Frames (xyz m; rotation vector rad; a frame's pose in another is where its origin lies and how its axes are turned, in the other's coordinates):
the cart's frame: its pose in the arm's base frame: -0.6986 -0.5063 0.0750 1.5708 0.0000 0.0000
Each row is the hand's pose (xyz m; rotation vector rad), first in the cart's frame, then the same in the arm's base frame.
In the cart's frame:
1: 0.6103 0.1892 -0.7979 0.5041 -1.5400 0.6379
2: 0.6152 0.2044 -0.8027 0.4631 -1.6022 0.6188
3: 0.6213 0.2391 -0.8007 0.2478 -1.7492 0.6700
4: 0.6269 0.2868 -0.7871 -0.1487 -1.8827 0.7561
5: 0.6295 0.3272 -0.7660 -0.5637 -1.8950 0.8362
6: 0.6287 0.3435 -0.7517 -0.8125 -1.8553 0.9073
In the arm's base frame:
1: -0.0883 0.2916 0.2642 1.6256 -1.7962 -0.7440
2: -0.0834 0.2964 0.2794 1.5599 -1.8181 -0.8050
3: -0.0773 0.2944 0.3141 1.2746 -1.9103 -0.8522
4: -0.0717 0.2808 0.3618 0.8233 -1.9594 -0.8365
5: -0.0691 0.2597 0.4022 0.4213 -1.9115 -0.7410
6: -0.0699 0.2454 0.4185 0.1963 -1.8686 -0.6412

